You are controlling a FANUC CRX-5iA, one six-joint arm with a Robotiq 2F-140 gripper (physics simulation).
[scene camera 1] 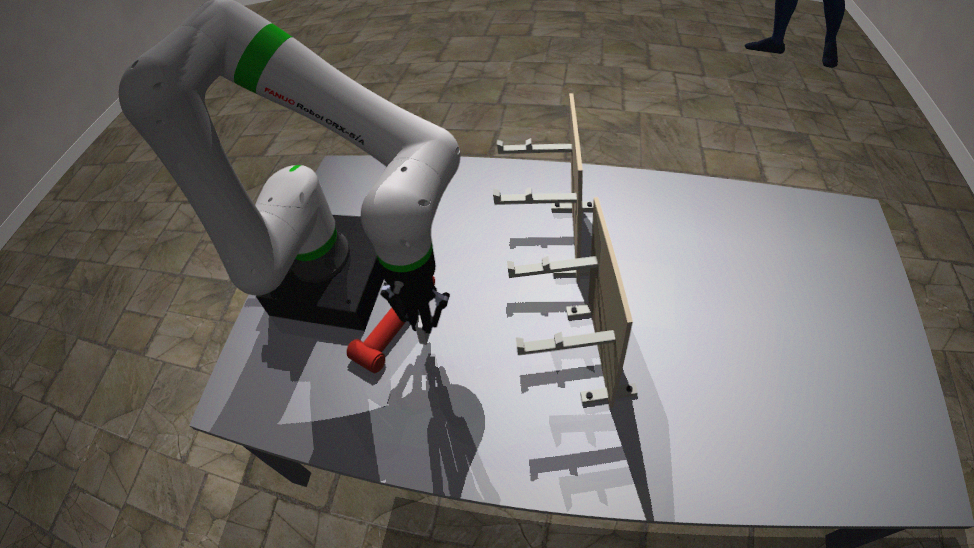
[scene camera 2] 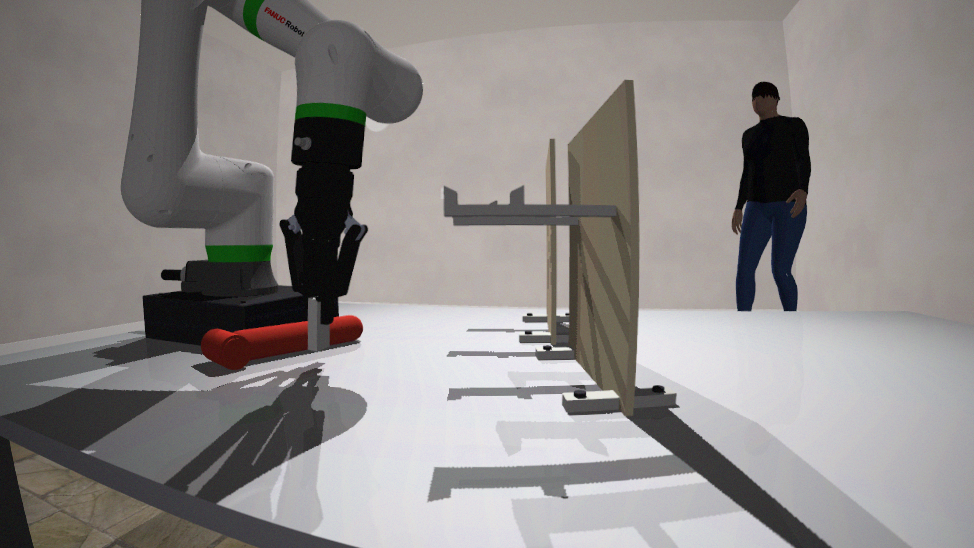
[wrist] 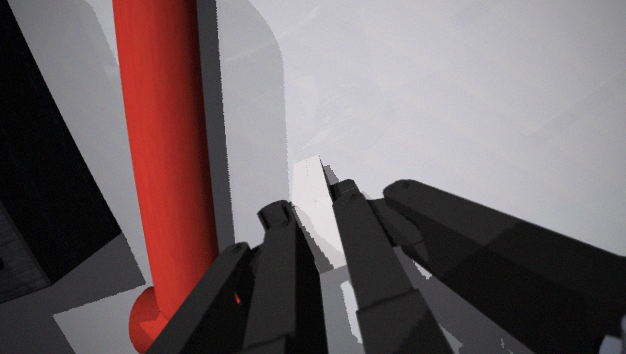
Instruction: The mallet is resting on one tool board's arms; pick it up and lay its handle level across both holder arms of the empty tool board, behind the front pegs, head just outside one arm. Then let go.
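Frame: origin at the arm's base, x left, y back, z up, level; metres.
Where they show: gripper, fingertip midpoint: (scene camera 1: 424, 338) (scene camera 2: 318, 347) (wrist: 315, 182); arm's base, link origin: (scene camera 1: 320, 257) (scene camera 2: 240, 291).
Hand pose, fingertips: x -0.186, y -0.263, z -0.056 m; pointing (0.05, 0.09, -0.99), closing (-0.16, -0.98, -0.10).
Each offset is from my fingertips to the top centre of the thing. "spot": to the spot under its first point. Level surfaces: height alone.
The red mallet {dz +0.025, dx +0.050, dy +0.068 m} (scene camera 1: 383, 331) (scene camera 2: 279, 338) (wrist: 165, 150) lies on the table beside the robot base, its head toward the table's front edge. My gripper (scene camera 1: 423, 336) (scene camera 2: 318, 333) (wrist: 315, 182) points down and is shut, with its pale fingertips together and nothing between them. It is low over the table, beside the handle on the side toward the boards; the wrist view shows a gap between them. The nearer tool board (scene camera 1: 613, 299) (scene camera 2: 602, 204) and the farther tool board (scene camera 1: 576, 163) (scene camera 2: 551, 238) stand upright, with bare pegged holder arms facing the robot.
The black robot base (scene camera 1: 347, 310) (scene camera 2: 197, 320) stands close behind the mallet. The holder arms of the nearer board (scene camera 1: 575, 340) (scene camera 2: 531, 210) and of the farther board {spot: dz +0.193, dx +0.353, dy -0.269 m} (scene camera 1: 548, 147) stick out above the white table {dz -0.021 m} (scene camera 1: 783, 340) (scene camera 2: 783, 368). A person (scene camera 2: 776, 177) stands beyond the table.
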